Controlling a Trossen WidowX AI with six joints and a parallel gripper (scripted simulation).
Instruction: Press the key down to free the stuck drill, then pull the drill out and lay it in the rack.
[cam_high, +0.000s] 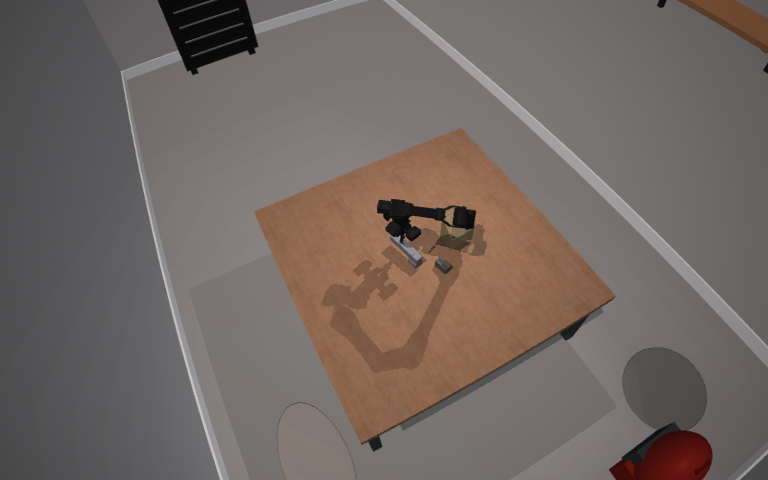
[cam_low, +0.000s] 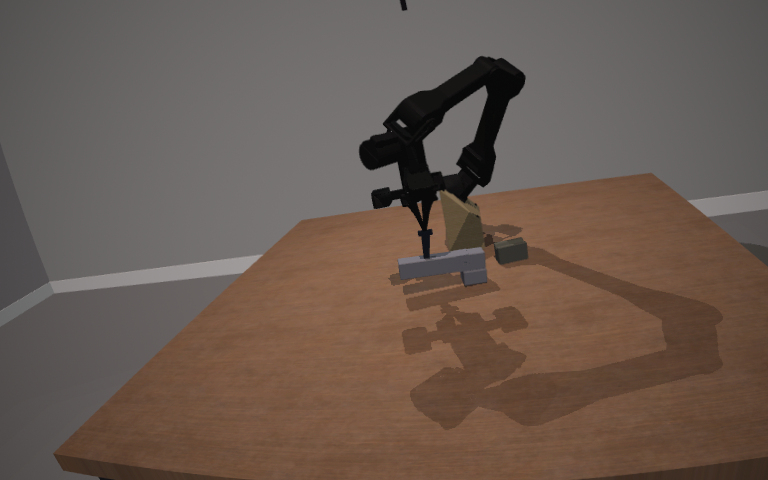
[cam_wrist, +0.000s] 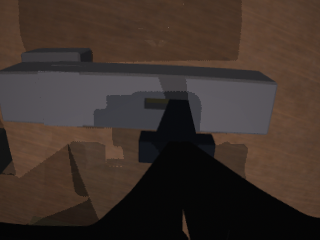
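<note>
My gripper tip is 30 mm above the dark key. From my gripper tip the other things lie so: dark olive rack (130 mm behind, 160 mm to the left, 120 mm below); drill (20 mm behind, 50 mm to the left, 80 mm below); grey housing block (10 mm behind, 30 mm to the left, 90 mm below).
</note>
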